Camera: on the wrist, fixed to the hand. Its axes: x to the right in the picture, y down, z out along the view.
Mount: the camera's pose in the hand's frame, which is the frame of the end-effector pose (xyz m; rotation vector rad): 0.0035 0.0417 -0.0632 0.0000 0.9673 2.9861
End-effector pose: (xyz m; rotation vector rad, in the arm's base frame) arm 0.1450 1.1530 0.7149 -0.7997 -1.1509 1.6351
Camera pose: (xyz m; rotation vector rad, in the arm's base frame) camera 0.1860 1.1720 0.6541 1.5885 -1.1087 -0.8531
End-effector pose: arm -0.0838 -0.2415 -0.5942 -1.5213 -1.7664 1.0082
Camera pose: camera -0.0098 -0.2252 -0.5955 2.1466 -1.8176 -0.3040
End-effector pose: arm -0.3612 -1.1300 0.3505 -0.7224 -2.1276 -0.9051
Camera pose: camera -0.3097 -1.1530 0.4011 -1.5729 0.8692 0.5788
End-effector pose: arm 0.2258 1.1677 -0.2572 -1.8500 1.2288 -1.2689
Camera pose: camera 0.1527 1.1498 -0.2665 1.5399 1.9758 0.1575
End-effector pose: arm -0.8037 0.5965 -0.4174 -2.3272 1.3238 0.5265
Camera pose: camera -0.8307 0.5416 -0.3726 -1.0285 -2.2487 0.1624
